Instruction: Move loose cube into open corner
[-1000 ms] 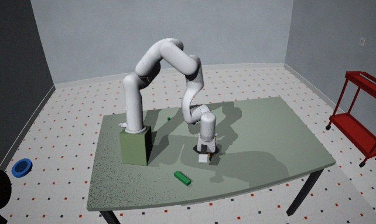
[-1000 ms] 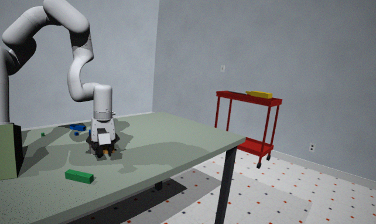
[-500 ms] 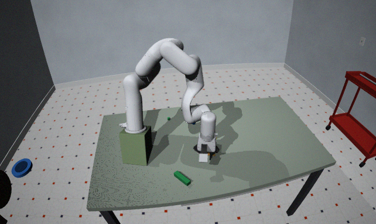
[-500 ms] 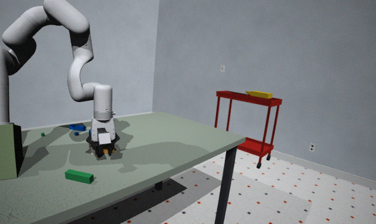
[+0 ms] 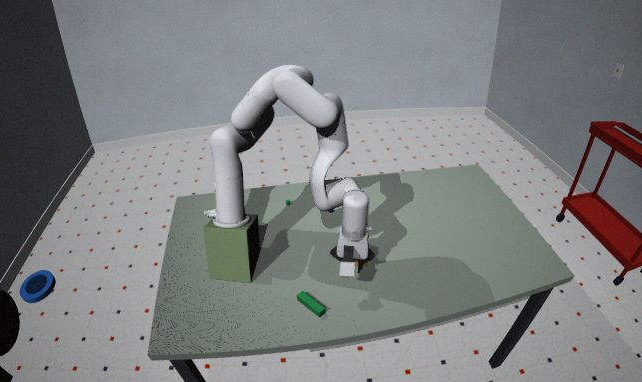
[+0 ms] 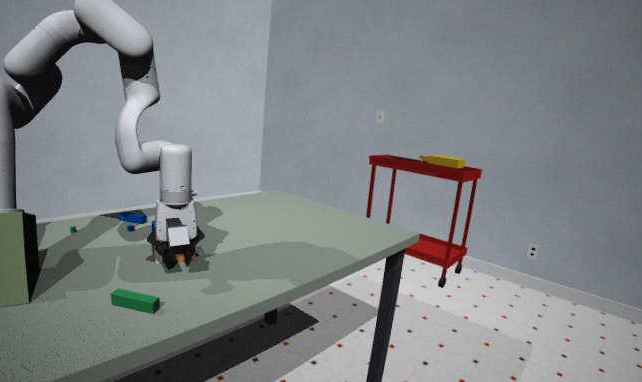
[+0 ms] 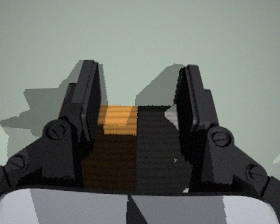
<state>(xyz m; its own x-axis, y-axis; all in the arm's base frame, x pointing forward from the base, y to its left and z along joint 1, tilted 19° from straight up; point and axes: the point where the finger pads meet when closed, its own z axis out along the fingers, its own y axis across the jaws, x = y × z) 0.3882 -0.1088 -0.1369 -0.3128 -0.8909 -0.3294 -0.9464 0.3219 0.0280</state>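
The orange cube lies 4 cm ahead of my hand and 4 cm to the left of it. Round my hand: long green block: 16 cm behind, 13 cm to the right, 1 cm below.
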